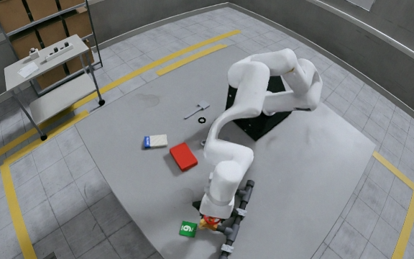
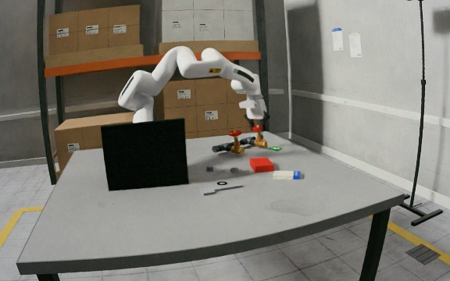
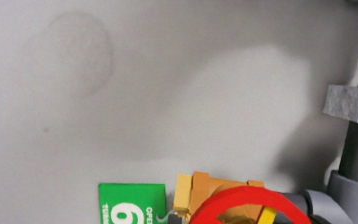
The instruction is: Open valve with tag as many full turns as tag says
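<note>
Right now the green tag is 7 cm ahead of my hand, 3 cm to the right of it and 11 cm below it. The rest, counted from my hand: grey nut (23 cm behind, 32 cm to the right, 11 cm below); white-and-blue box (5 cm behind, 47 cm to the right, 11 cm below); red block (11 cm behind, 32 cm to the right, 10 cm below).
</note>
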